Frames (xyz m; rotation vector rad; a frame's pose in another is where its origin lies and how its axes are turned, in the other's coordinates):
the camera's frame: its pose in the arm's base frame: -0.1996 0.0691 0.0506 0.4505 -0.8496 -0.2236
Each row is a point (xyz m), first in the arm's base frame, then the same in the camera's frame.
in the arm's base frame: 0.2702 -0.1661 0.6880
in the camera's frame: 0.8168 0.0967 0.0756
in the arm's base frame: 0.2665 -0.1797 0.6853
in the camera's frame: 0.8176 0.0833 0.0809
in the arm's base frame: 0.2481 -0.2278 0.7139
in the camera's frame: 0.8425 0.0540 0.1255
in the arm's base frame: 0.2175 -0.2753 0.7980
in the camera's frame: 0.8967 0.0510 0.2111
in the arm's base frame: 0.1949 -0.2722 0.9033
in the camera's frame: 0.9517 0.1028 0.2879
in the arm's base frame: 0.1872 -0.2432 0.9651
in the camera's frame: 0.9777 0.1573 0.3208
